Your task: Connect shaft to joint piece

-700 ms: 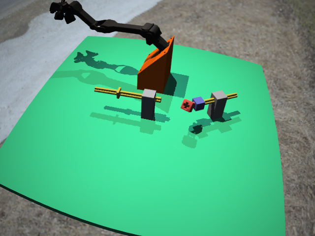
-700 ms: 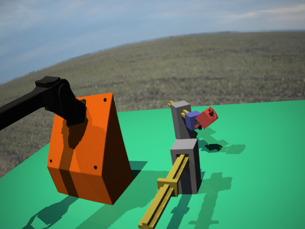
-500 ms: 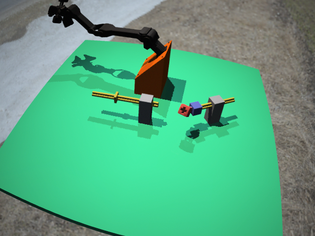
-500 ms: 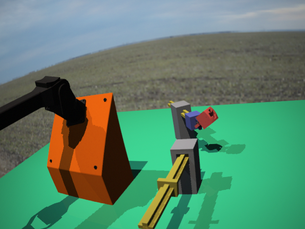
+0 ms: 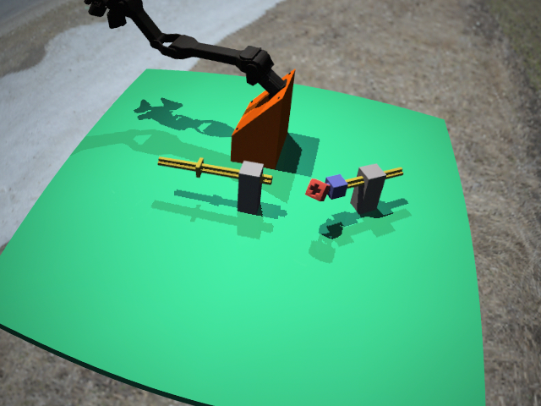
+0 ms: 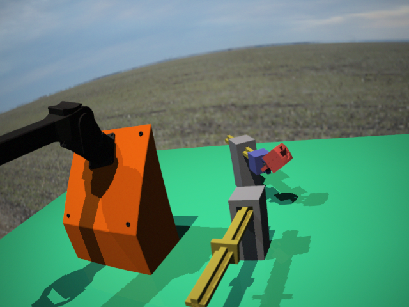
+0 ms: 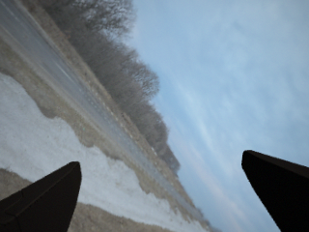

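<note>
Now: gripper tip 560 mm short of the red joint piece, 830 mm to the right of it and 370 mm above it.
</note>
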